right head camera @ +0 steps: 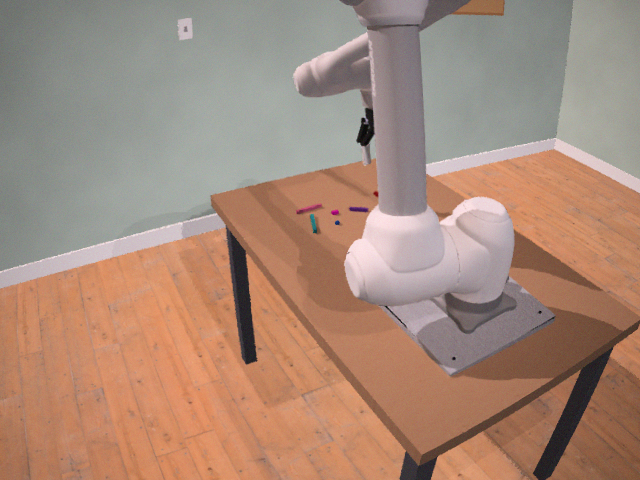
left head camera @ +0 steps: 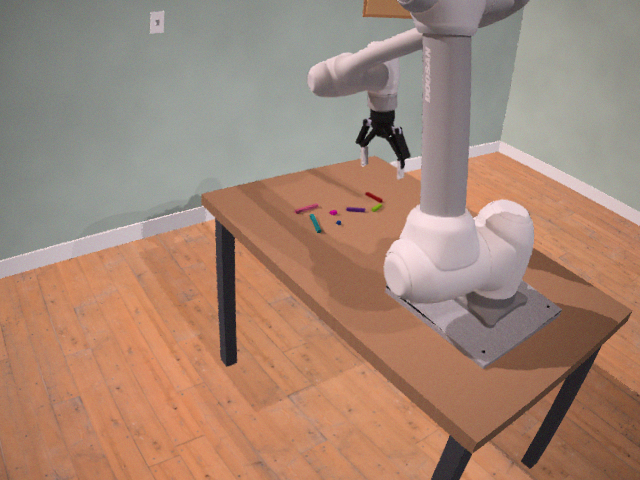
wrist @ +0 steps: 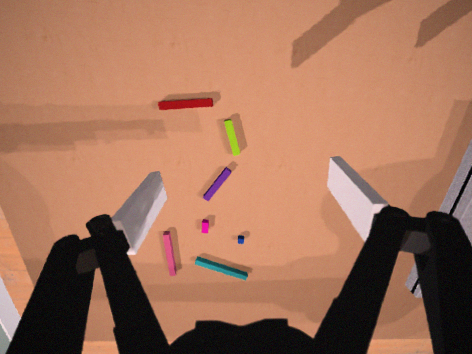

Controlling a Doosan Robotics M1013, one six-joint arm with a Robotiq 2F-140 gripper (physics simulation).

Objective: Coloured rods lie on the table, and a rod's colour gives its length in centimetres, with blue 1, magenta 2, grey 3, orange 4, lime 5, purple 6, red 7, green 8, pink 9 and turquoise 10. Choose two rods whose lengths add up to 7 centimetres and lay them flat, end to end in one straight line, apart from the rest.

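Frame: origin at the arm's base, x right, y ahead, z up, level; millimetres.
Where they show: gripper, fingertip midpoint: [left head camera: 382, 171] [wrist: 243, 178]; arm's base at its link origin: [right head camera: 469, 300] [left head camera: 484, 296].
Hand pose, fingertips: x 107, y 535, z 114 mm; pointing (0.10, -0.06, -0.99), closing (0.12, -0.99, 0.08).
Note:
Each offset is from my fingertips to the top centre of the thing. Level surfaces: height alone.
My gripper [left head camera: 382, 171] [wrist: 243, 178] is open and empty, high above the table. Below it, all rods lie flat and apart from each other. The purple rod @(dx -66, dy +30, dz -131 mm) [left head camera: 355, 209] [right head camera: 358, 209] [wrist: 217, 184] lies slanted near the middle. The small blue rod @(dx -170, dy -9, dz -131 mm) [left head camera: 338, 222] [right head camera: 337, 222] [wrist: 241, 239] lies near the turquoise rod @(dx -235, dy +24, dz -131 mm) [left head camera: 315, 223] [right head camera: 313, 223] [wrist: 221, 268]. The magenta rod @(dx -142, dy +51, dz -131 mm) [left head camera: 333, 212] [right head camera: 334, 212] [wrist: 205, 226] lies between the purple and pink rods. The lime rod @(dx +6, dy +7, dz -131 mm) [left head camera: 377, 207] [wrist: 232, 137] lies between the purple and red rods. In the right head view, the arm hides the lime rod.
The red rod @(dx +51, dy +69, dz -131 mm) [left head camera: 373, 196] [right head camera: 375, 193] [wrist: 185, 104] lies beyond the lime one. The pink rod @(dx -201, dy +115, dz -131 mm) [left head camera: 306, 208] [right head camera: 309, 208] [wrist: 169, 253] lies beside the turquoise one. The grey base plate [left head camera: 483, 356] [right head camera: 449, 361] bears the arm on the table @(dz -141 mm) [left head camera: 392, 356] [right head camera: 382, 361].

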